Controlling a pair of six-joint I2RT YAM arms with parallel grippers.
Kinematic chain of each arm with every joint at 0, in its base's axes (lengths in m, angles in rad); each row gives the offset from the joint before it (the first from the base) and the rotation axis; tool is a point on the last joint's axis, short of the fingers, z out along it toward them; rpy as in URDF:
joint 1: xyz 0 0 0.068 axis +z
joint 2: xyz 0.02 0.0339 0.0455 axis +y
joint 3: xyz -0.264 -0.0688 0 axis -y
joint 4: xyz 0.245 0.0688 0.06 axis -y
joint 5: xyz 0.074 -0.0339 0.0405 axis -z
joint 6: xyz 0.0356 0 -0.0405 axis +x
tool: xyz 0 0 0 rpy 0 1.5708 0
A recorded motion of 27 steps. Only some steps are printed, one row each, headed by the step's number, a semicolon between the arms.
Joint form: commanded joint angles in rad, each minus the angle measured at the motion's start. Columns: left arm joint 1, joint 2, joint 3, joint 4, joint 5, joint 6; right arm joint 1, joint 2, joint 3, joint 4, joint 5, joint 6.
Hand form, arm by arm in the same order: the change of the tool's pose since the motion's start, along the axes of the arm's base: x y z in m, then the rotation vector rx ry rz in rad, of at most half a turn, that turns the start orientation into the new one. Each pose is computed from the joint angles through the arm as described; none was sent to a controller.
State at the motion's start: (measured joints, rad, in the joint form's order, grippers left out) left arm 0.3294 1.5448 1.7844 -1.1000 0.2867 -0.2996; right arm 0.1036 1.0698 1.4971 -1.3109 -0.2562 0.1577
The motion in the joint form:
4: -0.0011 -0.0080 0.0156 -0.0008 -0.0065 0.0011; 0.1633 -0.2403 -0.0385 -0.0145 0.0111 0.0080
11: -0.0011 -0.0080 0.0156 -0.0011 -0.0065 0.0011; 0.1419 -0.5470 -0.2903 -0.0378 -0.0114 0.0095
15: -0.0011 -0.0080 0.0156 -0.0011 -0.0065 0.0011; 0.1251 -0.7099 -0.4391 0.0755 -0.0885 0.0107
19: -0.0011 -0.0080 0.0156 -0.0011 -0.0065 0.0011; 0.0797 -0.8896 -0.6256 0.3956 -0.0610 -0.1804
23: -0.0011 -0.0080 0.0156 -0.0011 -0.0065 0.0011; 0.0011 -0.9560 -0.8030 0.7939 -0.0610 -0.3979
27: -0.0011 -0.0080 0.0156 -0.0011 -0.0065 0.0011; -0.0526 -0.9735 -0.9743 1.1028 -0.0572 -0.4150
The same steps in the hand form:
4: -0.0028 -0.0011 0.0068 0.0127 -0.0201 0.0024; -0.0759 0.0060 0.0139 0.0318 -0.1828 0.1495
11: -0.0029 -0.0011 0.0067 0.0126 -0.0198 0.0024; -0.1329 -0.0095 -0.0376 0.0520 -0.2108 0.1431
15: -0.0029 -0.0011 0.0067 0.0126 -0.0198 0.0024; -0.1470 -0.0106 -0.0625 0.1218 -0.3277 0.1845
19: -0.0029 -0.0011 0.0067 0.0126 -0.0198 0.0024; -0.1447 -0.0117 -0.0781 -0.0151 -0.7192 0.2220
23: -0.0029 -0.0011 0.0067 0.0126 -0.0198 0.0024; -0.1224 -0.0106 -0.0826 -0.2308 -1.0770 0.2182
27: -0.0029 -0.0011 0.0067 0.0126 -0.0198 0.0024; -0.0982 -0.0115 -0.0991 -0.2866 -1.2277 0.1496

